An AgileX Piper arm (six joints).
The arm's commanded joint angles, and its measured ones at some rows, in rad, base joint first. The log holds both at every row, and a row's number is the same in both.
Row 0, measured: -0.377 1.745 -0.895 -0.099 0.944 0.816
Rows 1 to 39, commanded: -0.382 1.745 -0.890 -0.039 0.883 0.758; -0.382 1.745 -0.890 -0.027 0.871 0.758; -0.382 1.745 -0.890 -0.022 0.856 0.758; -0.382 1.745 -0.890 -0.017 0.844 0.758; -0.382 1.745 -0.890 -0.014 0.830 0.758; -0.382 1.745 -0.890 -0.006 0.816 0.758; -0.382 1.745 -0.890 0.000 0.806 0.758; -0.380 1.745 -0.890 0.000 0.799 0.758; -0.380 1.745 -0.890 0.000 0.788 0.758; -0.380 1.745 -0.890 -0.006 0.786 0.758; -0.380 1.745 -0.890 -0.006 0.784 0.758; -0.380 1.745 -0.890 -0.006 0.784 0.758; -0.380 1.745 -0.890 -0.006 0.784 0.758; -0.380 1.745 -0.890 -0.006 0.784 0.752; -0.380 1.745 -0.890 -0.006 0.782 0.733; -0.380 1.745 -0.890 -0.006 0.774 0.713; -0.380 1.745 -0.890 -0.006 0.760 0.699; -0.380 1.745 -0.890 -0.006 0.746 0.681; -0.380 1.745 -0.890 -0.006 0.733 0.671; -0.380 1.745 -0.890 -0.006 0.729 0.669; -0.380 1.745 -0.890 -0.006 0.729 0.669; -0.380 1.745 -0.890 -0.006 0.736 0.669; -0.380 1.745 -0.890 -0.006 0.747 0.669; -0.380 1.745 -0.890 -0.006 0.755 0.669; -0.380 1.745 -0.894 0.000 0.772 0.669; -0.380 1.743 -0.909 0.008 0.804 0.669; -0.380 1.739 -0.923 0.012 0.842 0.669; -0.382 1.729 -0.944 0.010 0.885 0.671; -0.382 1.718 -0.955 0.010 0.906 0.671; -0.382 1.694 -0.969 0.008 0.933 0.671; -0.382 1.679 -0.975 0.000 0.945 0.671; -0.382 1.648 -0.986 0.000 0.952 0.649; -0.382 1.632 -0.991 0.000 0.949 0.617; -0.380 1.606 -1.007 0.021 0.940 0.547; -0.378 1.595 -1.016 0.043 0.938 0.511; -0.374 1.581 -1.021 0.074 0.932 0.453; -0.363 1.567 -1.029 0.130 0.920 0.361; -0.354 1.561 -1.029 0.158 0.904 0.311; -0.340 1.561 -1.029 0.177 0.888 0.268
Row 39, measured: -0.371 1.588 -1.019 0.084 0.926 0.449
